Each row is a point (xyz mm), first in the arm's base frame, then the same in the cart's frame.
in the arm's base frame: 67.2 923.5 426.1
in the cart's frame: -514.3 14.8 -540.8
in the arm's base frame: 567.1 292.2 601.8
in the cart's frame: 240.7 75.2 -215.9
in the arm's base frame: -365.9 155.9 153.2
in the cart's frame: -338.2 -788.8 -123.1
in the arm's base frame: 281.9 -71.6 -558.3
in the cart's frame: 397.2 -1052.4 -729.1
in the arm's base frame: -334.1 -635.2 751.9
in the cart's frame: 98.1 -765.1 768.1
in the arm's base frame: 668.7 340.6 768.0
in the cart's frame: 267.6 266.6 -161.8
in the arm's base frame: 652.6 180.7 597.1
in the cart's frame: 376.5 60.0 -183.1
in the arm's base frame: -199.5 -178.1 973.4
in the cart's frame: -109.9 -310.7 605.8
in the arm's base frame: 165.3 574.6 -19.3
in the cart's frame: -163.9 -416.0 -687.0
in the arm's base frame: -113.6 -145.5 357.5
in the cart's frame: 17.0 -670.5 113.6
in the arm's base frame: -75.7 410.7 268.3
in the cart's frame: -286.6 -428.7 -296.5
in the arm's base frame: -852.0 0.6 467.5
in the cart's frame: -659.4 -907.1 368.9
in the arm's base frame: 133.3 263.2 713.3
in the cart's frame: -91.7 -90.1 36.4
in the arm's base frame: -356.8 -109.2 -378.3
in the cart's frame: -97.4 -1282.4 -349.4
